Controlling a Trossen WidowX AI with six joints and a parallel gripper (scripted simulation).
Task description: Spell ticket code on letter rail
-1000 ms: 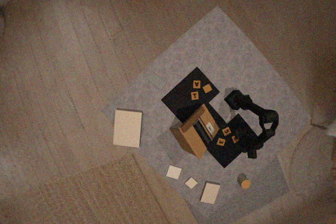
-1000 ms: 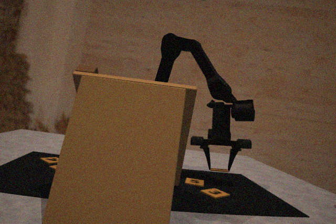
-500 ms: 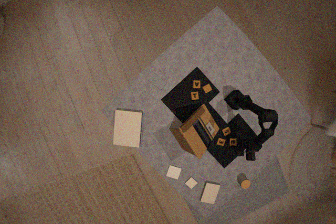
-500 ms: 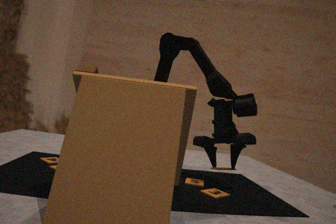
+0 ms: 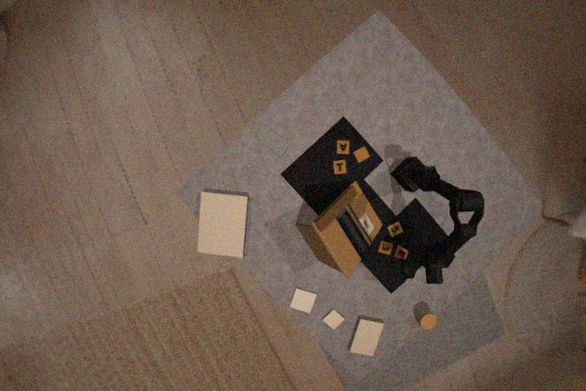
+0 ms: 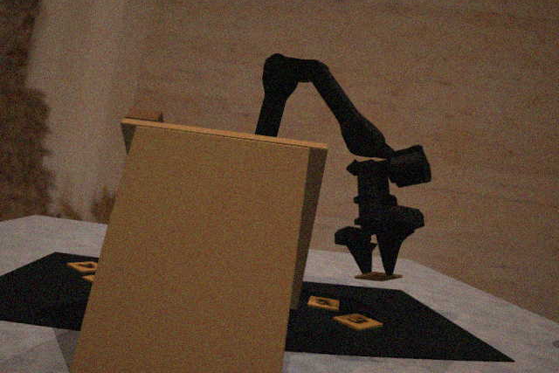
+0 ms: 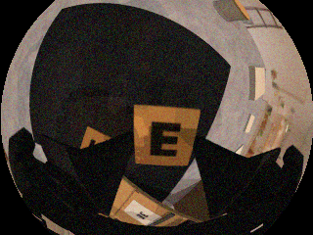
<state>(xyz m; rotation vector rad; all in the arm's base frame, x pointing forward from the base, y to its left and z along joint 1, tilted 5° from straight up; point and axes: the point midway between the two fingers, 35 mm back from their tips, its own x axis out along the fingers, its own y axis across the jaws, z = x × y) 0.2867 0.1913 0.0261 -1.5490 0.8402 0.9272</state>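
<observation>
The white ticket lies 210 mm to the right of my gripper tip and 10 mm above it. The rest, counted from my gripper tip: black mat: 100 mm behind, 220 mm to the right, 70 mm below; grey slab: 10 mm behind, 750 mm to the right, 70 mm below; tan letter tile e: right at my gripper tip.
</observation>
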